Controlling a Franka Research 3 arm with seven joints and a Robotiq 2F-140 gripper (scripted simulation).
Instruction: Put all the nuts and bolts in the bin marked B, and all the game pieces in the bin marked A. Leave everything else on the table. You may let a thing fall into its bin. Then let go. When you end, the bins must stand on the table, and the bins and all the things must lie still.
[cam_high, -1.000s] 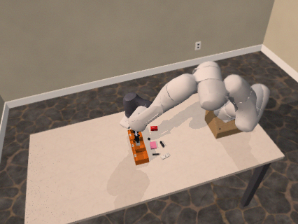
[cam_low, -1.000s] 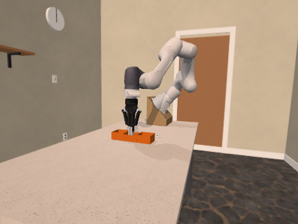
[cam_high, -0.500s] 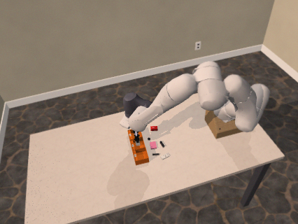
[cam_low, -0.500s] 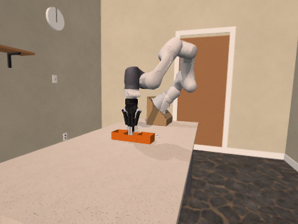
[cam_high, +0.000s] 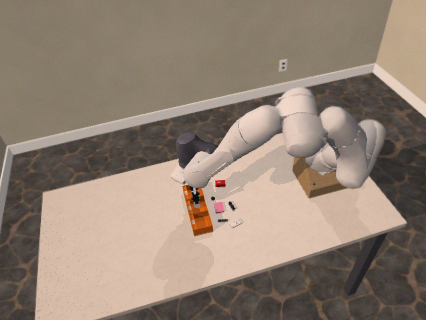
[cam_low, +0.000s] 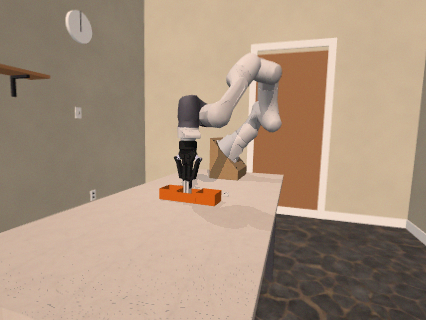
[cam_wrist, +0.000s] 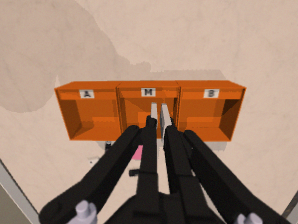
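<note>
Right now my hand is 3 cm above the orange bin and 1 cm to the right of it. Also, from my hand: pink square 9 cm behind, 4 cm below, 2 cm to the left; then black nut 8 cm behind, 5 cm below, 3 cm to the right; then black bar 15 cm behind, 4 cm below, 3 cm to the left.
</note>
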